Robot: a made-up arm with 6 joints. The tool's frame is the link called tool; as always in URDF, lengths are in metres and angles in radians. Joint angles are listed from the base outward.
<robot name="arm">
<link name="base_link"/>
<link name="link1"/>
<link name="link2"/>
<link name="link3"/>
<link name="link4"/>
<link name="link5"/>
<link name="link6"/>
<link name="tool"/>
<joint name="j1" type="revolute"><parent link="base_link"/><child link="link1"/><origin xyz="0 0 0.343" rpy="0 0 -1.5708"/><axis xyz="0 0 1"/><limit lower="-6.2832" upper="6.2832"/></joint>
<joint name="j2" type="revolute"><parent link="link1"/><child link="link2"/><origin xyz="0 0 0" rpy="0 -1.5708 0"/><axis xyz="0 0 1"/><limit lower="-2.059" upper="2.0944"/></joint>
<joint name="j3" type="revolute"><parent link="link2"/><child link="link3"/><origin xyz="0.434 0.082 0" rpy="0 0 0"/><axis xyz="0 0 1"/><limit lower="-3.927" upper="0.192"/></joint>
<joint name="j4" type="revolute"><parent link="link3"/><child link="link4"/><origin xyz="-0.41 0.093 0" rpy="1.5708 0 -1.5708"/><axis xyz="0 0 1"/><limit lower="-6.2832" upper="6.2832"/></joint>
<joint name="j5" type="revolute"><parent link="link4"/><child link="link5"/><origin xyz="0 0 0" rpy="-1.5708 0 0"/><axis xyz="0 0 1"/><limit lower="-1.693" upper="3.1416"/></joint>
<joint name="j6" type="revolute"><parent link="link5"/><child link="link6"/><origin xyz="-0.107 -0.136 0" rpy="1.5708 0 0"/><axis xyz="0 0 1"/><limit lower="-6.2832" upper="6.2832"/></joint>
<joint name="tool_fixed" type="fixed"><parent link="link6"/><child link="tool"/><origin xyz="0 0 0" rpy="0 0 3.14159"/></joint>
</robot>
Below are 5 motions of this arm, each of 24 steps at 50 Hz.
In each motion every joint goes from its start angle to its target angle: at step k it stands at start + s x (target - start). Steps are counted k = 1, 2, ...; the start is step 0. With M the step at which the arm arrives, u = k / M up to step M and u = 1 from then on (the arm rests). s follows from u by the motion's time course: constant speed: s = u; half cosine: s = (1 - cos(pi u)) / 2; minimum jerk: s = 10 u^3 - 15 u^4 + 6 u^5.
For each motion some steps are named. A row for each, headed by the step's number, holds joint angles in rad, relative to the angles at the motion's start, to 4 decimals.
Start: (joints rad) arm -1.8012 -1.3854 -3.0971 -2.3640 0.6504 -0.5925
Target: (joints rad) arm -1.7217 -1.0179 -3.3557 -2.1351 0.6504 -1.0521
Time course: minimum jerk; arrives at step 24
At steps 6, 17, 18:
6: 0.0082 0.0380 -0.0268 0.0237 0.0000 -0.0476
17: 0.0674 0.3116 -0.2192 0.1941 0.0000 -0.3896
18: 0.0713 0.3295 -0.2318 0.2052 0.0000 -0.4120

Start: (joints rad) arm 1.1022 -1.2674 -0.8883 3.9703 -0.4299 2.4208
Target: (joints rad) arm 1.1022 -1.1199 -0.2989 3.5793 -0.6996 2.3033
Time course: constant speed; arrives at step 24
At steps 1, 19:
1: 0.0000 0.0061 0.0246 -0.0163 -0.0112 -0.0049
19: 0.0000 0.1168 0.4666 -0.3095 -0.2135 -0.0930

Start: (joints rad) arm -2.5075 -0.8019 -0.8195 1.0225 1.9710 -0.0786
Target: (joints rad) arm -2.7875 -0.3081 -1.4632 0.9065 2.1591 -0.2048
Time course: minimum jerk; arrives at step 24
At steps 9, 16, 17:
9: -0.0771 0.1359 -0.1772 -0.0319 0.0518 -0.0347
16: -0.2212 0.3902 -0.5086 -0.0917 0.1486 -0.0997
17: -0.2374 0.4186 -0.5457 -0.0983 0.1595 -0.1070

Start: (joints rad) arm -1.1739 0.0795 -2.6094 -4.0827 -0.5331 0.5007
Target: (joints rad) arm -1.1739 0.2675 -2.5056 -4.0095 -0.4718 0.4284
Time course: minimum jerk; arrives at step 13
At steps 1, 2, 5, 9, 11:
1: 0.0000 0.0008 0.0004 0.0003 0.0002 -0.0003
2: 0.0000 0.0054 0.0030 0.0021 0.0017 -0.0021
5: 0.0000 0.0547 0.0302 0.0213 0.0179 -0.0211
9: 0.0000 0.1554 0.0858 0.0605 0.0507 -0.0598
11: 0.0000 0.1826 0.1008 0.0711 0.0596 -0.0702

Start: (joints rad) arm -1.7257 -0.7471 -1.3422 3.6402 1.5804 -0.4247
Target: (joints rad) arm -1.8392 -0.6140 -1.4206 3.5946 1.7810 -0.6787
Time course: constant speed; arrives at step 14
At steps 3, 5, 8, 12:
3: -0.0243 0.0285 -0.0168 -0.0098 0.0430 -0.0544
5: -0.0405 0.0475 -0.0280 -0.0163 0.0716 -0.0907
8: -0.0649 0.0761 -0.0448 -0.0261 0.1146 -0.1451
12: -0.0973 0.1141 -0.0672 -0.0391 0.1719 -0.2177

